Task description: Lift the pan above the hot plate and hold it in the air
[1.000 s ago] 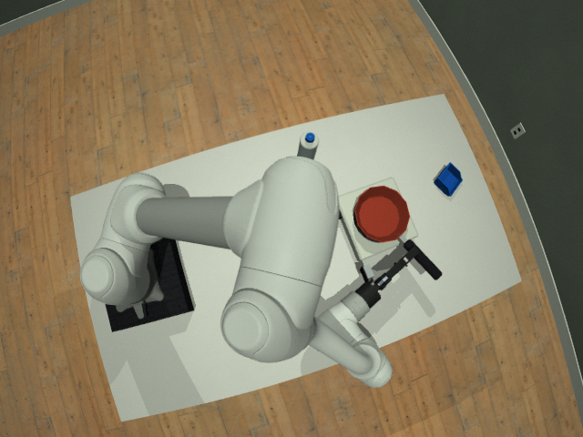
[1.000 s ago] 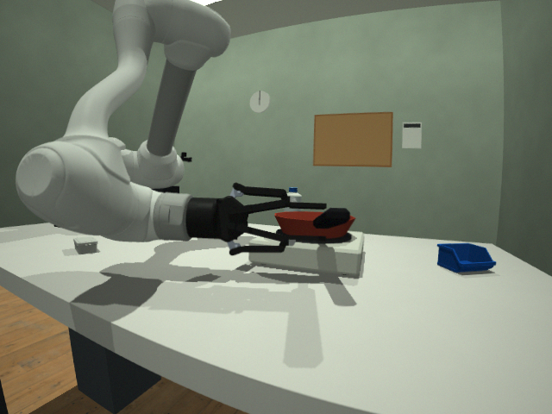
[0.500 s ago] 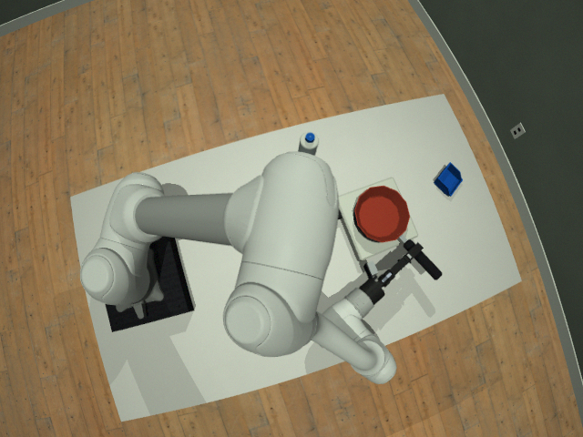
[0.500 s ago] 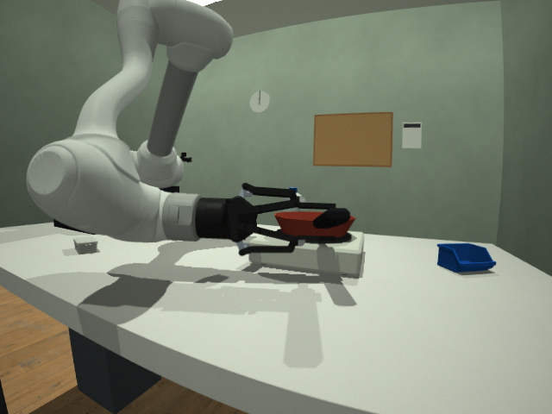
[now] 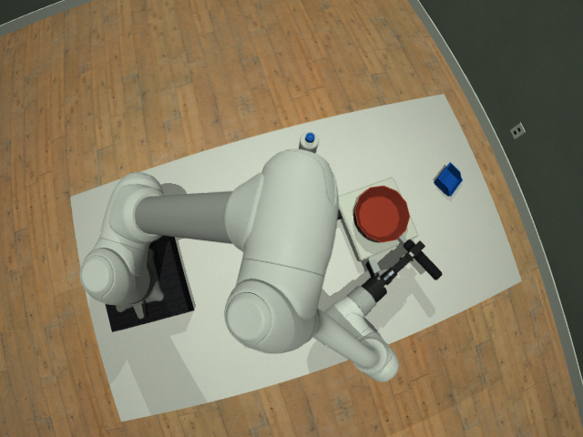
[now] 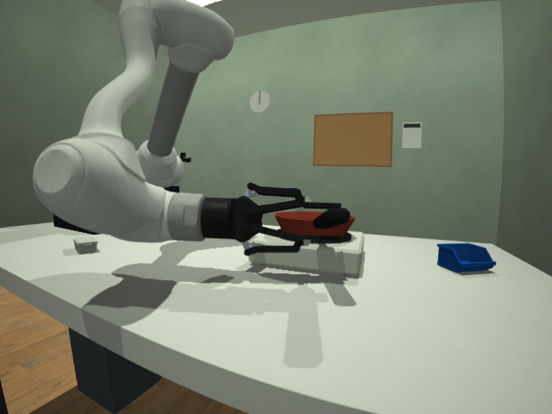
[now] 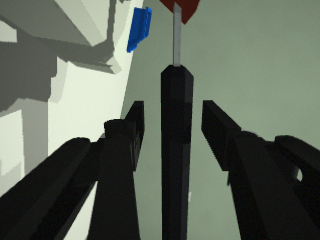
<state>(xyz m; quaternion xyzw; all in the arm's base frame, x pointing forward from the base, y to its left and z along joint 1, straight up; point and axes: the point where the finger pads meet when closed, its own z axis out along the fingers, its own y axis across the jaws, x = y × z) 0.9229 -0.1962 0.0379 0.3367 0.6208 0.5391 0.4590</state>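
Right now the red pan is 30 mm behind my hand, 100 mm to the left of it and 20 mm below it. Also, from my hand: blue bin (300 mm ahead, 220 mm to the left, 90 mm below); hot plate (80 mm behind, 160 mm to the left, 80 mm below); small grey box (580 mm behind, 90 mm to the right, 100 mm below).
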